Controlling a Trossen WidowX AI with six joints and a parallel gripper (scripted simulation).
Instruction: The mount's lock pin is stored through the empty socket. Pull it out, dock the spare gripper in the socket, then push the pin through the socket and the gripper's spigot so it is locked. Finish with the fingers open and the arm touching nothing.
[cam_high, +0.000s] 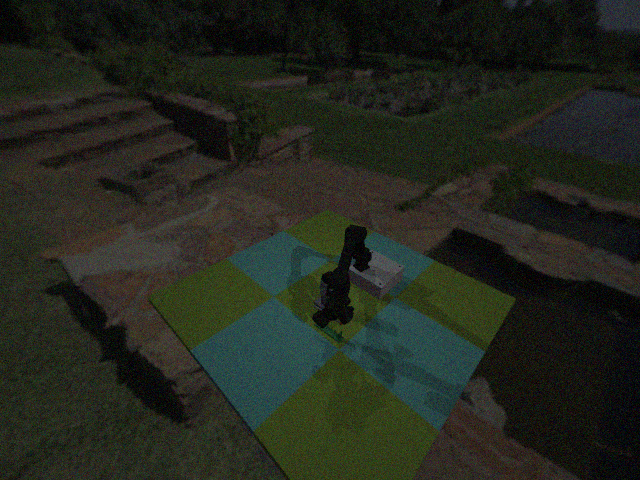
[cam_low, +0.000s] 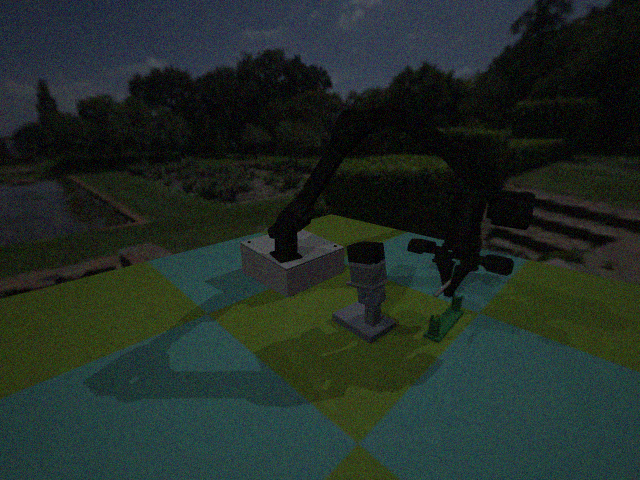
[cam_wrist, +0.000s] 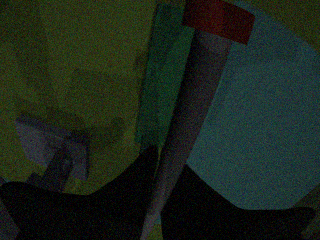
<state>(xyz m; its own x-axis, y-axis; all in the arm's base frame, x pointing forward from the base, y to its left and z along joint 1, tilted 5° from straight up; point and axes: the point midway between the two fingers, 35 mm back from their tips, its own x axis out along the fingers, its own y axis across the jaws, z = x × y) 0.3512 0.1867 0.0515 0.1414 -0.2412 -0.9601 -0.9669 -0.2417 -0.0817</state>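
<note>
The green pin rest lies 50 mm below my gripper tip and 10 mm to the left of it. From my gripper tip the other things lie so: socket 130 mm to the right, 100 mm behind, 20 mm below; spare gripper 130 mm to the right, 100 mm behind, 50 mm above.
</note>
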